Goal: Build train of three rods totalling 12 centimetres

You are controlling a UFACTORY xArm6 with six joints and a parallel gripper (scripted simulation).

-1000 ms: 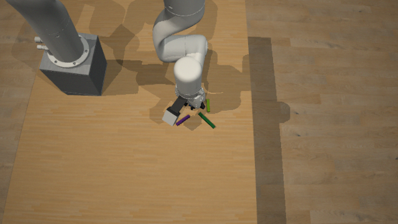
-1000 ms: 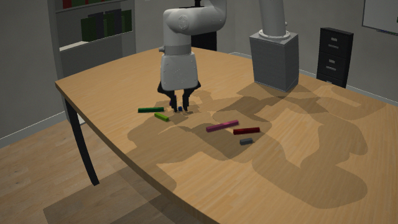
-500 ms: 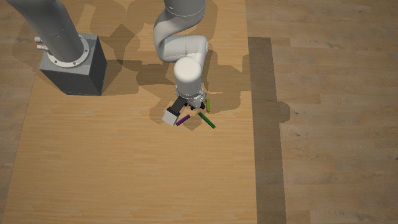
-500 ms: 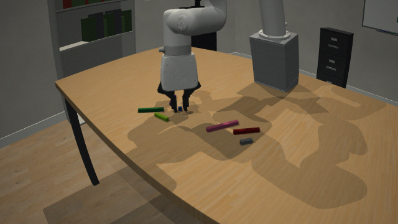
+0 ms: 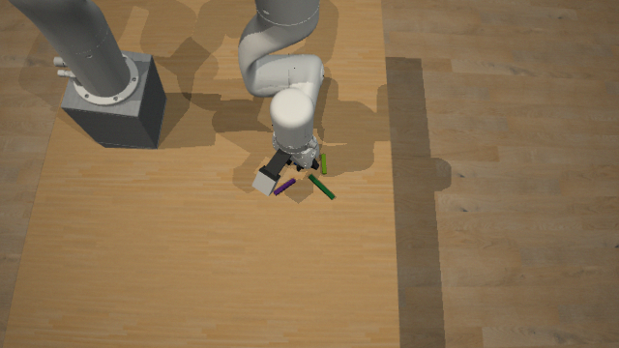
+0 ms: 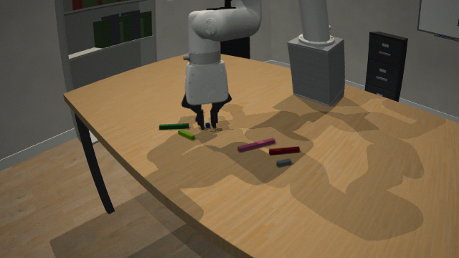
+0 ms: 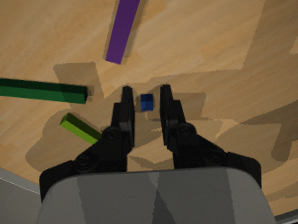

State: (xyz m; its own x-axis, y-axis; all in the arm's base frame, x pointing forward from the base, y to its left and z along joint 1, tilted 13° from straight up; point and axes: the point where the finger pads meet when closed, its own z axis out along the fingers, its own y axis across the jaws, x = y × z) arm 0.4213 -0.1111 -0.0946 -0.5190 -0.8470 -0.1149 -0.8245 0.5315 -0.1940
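Right now my hand is 2 cm above the blue rod. The rest, counted from my hand: green rod 6 cm to the right, 6 cm ahead, 2 cm below; then purple rod 6 cm to the right, 3 cm behind, 2 cm below; then lime rod 7 cm ahead, 2 cm below.
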